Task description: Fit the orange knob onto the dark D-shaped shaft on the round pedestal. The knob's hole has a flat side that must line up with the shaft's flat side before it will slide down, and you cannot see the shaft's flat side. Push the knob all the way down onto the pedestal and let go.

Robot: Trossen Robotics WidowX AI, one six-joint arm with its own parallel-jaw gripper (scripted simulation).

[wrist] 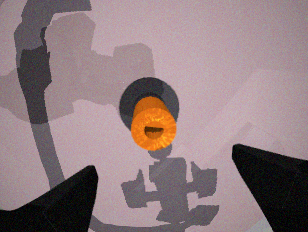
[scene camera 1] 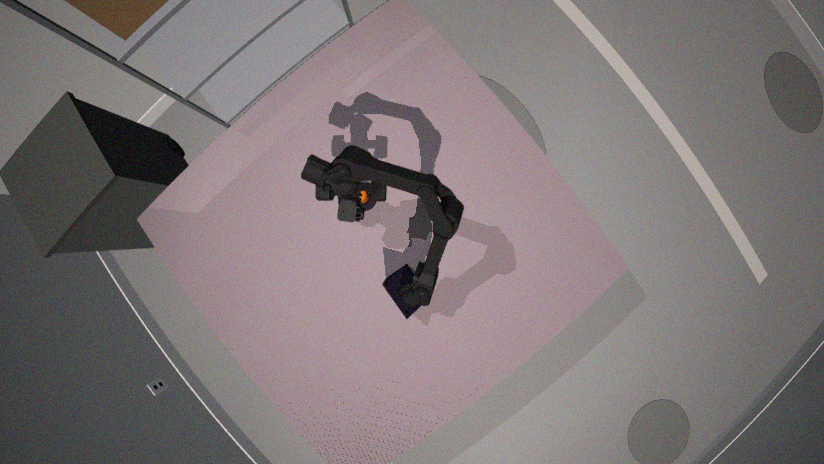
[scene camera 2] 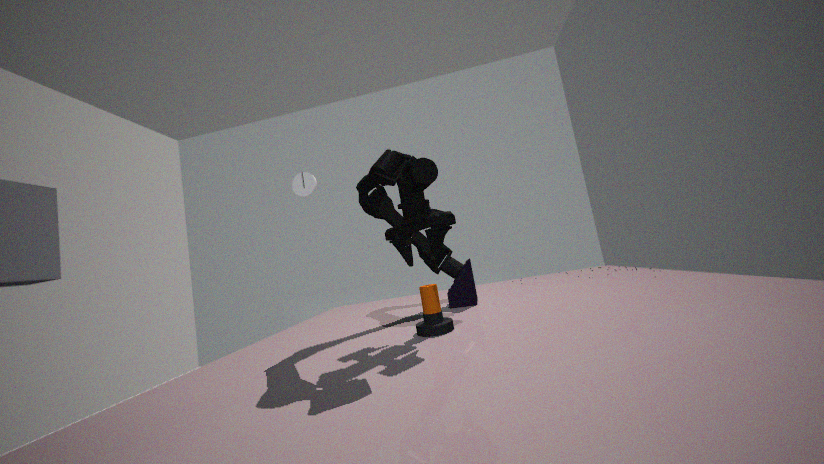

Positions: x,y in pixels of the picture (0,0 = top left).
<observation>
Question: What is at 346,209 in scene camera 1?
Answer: The gripper.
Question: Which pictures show the gripper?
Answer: The wrist view, scene camera 1 and scene camera 2: all of them.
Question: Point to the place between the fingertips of the gripper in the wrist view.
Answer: At 166,163
</observation>
